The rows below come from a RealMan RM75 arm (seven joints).
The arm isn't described. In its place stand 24 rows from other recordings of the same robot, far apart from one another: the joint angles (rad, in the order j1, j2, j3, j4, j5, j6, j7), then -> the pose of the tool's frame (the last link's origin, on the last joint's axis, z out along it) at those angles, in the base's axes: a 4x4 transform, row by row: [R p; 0 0 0 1], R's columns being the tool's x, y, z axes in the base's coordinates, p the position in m.
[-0.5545, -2.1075, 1.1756, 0.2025, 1.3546, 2.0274, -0.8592] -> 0.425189 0.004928 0.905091 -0.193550; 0.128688 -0.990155 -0.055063 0.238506; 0.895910 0.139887 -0.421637 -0.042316; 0 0 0 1
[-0.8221, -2.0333, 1.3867, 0.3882, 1.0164, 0.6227, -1.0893] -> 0.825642 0.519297 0.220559 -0.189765; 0.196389 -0.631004 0.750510 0.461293; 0.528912 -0.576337 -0.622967 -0.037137; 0 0 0 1
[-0.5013, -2.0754, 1.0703, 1.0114, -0.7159, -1.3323, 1.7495] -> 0.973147 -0.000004 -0.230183 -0.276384; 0.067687 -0.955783 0.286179 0.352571; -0.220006 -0.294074 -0.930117 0.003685; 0 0 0 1
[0.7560, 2.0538, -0.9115, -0.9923, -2.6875, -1.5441, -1.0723] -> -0.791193 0.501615 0.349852 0.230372; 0.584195 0.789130 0.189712 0.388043; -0.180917 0.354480 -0.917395 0.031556; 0 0 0 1
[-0.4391, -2.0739, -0.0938, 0.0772, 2.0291, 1.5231, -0.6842] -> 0.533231 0.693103 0.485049 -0.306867; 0.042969 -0.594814 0.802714 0.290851; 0.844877 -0.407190 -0.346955 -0.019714; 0 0 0 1
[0.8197, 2.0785, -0.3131, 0.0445, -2.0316, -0.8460, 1.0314] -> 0.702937 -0.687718 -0.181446 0.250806; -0.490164 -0.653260 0.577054 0.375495; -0.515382 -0.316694 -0.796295 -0.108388; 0 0 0 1
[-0.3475, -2.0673, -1.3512, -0.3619, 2.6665, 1.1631, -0.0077] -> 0.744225 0.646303 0.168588 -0.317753; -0.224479 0.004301 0.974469 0.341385; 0.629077 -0.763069 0.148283 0.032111; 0 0 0 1
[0.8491, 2.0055, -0.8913, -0.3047, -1.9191, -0.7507, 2.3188] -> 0.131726 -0.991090 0.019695 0.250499; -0.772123 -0.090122 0.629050 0.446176; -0.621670 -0.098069 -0.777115 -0.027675; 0 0 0 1
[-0.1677, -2.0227, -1.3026, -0.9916, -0.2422, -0.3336, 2.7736] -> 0.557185 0.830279 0.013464 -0.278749; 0.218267 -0.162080 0.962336 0.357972; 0.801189 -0.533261 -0.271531 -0.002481; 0 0 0 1
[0.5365, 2.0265, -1.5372, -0.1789, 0.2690, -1.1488, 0.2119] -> 0.683265 -0.707303 -0.181303 0.312346; 0.225207 -0.032058 0.973784 0.384950; -0.694572 -0.706183 0.137385 0.057802; 0 0 0 1
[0.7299, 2.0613, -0.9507, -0.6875, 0.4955, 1.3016, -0.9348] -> 0.612051 -0.711527 0.345141 0.279546; -0.782580 -0.607778 0.134810 0.370596; 0.113848 -0.352611 -0.928819 -0.021984; 0 0 0 1
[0.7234, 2.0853, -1.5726, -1.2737, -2.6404, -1.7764, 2.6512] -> 0.621748 -0.479059 0.619622 0.163335; -0.578048 -0.814488 -0.049688 0.326181; 0.528478 -0.327278 -0.783326 -0.028845; 0 0 0 1
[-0.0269, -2.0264, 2.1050, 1.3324, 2.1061, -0.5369, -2.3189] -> 0.807396 0.580325 0.106464 -0.208566; -0.058370 -0.100993 0.993173 0.324735; 0.587116 -0.808098 -0.047668 0.005874; 0 0 0 1
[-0.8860, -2.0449, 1.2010, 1.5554, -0.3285, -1.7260, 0.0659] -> 0.590635 0.666980 -0.454190 -0.081560; 0.791022 -0.367319 0.489246 0.399764; 0.159485 -0.648239 -0.744547 0.082454; 0 0 0 1
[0.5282, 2.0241, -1.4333, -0.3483, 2.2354, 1.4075, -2.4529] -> 0.705614 -0.236380 -0.668007 0.223793; 0.133704 -0.881370 0.453112 0.334159; -0.695868 -0.409037 -0.590302 -0.034229; 0 0 0 1
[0.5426, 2.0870, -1.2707, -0.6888, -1.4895, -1.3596, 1.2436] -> 0.821017 -0.209709 -0.530993 0.185783; -0.096302 -0.967636 0.233254 0.340614; -0.562723 -0.140370 -0.814640 -0.048869; 0 0 0 1
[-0.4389, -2.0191, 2.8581, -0.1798, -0.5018, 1.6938, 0.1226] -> 0.812044 -0.197911 0.549014 -0.316939; -0.517186 -0.679886 0.519879 0.249154; 0.270377 -0.706106 -0.654454 -0.021763; 0 0 0 1
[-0.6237, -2.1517, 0.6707, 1.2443, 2.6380, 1.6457, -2.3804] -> 0.500090 0.843364 -0.196588 -0.244935; 0.842185 -0.420811 0.337108 0.356710; 0.201579 -0.334148 -0.920712 0.060729; 0 0 0 1
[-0.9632, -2.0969, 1.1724, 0.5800, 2.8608, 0.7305, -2.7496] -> 0.688098 0.564462 -0.455964 -0.204477; 0.711930 -0.403701 0.574614 0.468183; 0.140275 -0.720005 -0.679643 -0.035524; 0 0 0 1
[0.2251, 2.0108, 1.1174, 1.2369, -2.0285, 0.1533, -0.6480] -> 0.740365 -0.670726 -0.044567 0.204159; -0.403206 -0.496162 0.768927 0.341916; -0.537852 -0.551317 -0.637781 -0.068323; 0 0 0 1
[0.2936, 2.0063, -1.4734, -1.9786, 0.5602, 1.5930, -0.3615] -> 0.787906 -0.488097 0.375455 0.156002; -0.615682 -0.612684 0.495534 0.302619; -0.011833 -0.621595 -0.783250 0.071846; 0 0 0 1
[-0.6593, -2.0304, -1.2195, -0.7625, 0.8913, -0.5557, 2.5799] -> 0.900334 -0.257662 0.350727 -0.137488; -0.417881 -0.736924 0.531337 0.394511; 0.121554 -0.624943 -0.771149 -0.096202; 0 0 0 1
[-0.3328, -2.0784, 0.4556, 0.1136, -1.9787, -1.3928, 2.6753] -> 0.649339 0.725121 0.229256 -0.357166; -0.082442 -0.232561 0.969081 0.285498; 0.756017 -0.648163 -0.091230 0.020187; 0 0 0 1
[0.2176, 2.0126, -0.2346, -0.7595, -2.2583, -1.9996, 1.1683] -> 0.740756 -0.552602 -0.381984 0.356833; -0.374663 -0.811816 0.447865 0.189974; -0.557592 -0.188643 -0.808397 0.076652; 0 0 0 1
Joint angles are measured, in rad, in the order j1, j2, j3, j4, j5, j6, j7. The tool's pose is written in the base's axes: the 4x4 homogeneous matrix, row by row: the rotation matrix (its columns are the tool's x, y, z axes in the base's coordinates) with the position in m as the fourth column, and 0 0 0 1 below. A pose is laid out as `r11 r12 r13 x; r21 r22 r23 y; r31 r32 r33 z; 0 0 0 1`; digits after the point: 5 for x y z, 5 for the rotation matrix.
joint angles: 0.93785, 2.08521, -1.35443, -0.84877, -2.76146, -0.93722, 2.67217
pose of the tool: 0.81868 -0.42109 0.39044 0.14527; -0.57425 -0.59939 0.55765 0.46189; -0.00080 -0.68074 -0.73252 -0.02977; 0 0 0 1
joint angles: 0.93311, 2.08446, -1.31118, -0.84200, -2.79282, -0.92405, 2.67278
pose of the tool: 0.80778 -0.43314 0.39986 0.15295; -0.58904 -0.56663 0.57616 0.46599; -0.02298 -0.70094 -0.71285 -0.02164; 0 0 0 1
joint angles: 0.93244, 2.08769, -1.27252, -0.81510, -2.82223, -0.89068, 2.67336
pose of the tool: 0.79734 -0.44429 0.40848 0.16195; -0.60185 -0.53488 0.59303 0.46955; -0.04499 -0.71869 -0.69388 -0.01805; 0 0 0 1
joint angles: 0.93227, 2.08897, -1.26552, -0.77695, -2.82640, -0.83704, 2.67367
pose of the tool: 0.79620 -0.44843 0.40617 0.16888; -0.60173 -0.51681 0.60896 0.47202; -0.06316 -0.72926 -0.68132 -0.02013; 0 0 0 1
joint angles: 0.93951, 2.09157, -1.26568, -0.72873, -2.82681, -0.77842, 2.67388
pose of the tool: 0.79835 -0.44813 0.40226 0.17385; -0.59746 -0.50588 0.62220 0.47416; -0.07533 -0.73707 -0.67161 -0.02509; 0 0 0 1
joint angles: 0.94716, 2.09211, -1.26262, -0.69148, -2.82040, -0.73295, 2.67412
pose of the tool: 0.79884 -0.45392 0.39473 0.17663; -0.59442 -0.49499 0.63376 0.47628; -0.09229 -0.74091 -0.66523 -0.02813; 0 0 0 1
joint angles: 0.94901, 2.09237, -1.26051, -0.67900, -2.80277, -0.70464, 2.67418
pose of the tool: 0.79896 -0.46760 0.37819 0.17589; -0.58964 -0.48539 0.64554 0.47801; -0.11828 -0.73875 -0.66352 -0.02911; 0 0 0 1
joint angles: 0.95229, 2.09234, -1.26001, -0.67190, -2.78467, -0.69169, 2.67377
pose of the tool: 0.79730 -0.48055 0.36521 0.17406; -0.58796 -0.48161 0.64989 0.47892; -0.13642 -0.73289 -0.66653 -0.03025; 0 0 0 1
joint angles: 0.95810, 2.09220, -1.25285, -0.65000, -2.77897, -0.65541, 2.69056
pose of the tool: 0.78977 -0.50052 0.35460 0.17470; -0.58928 -0.45860 0.66516 0.48159; -0.17031 -0.73428 -0.65713 -0.03046; 0 0 0 1
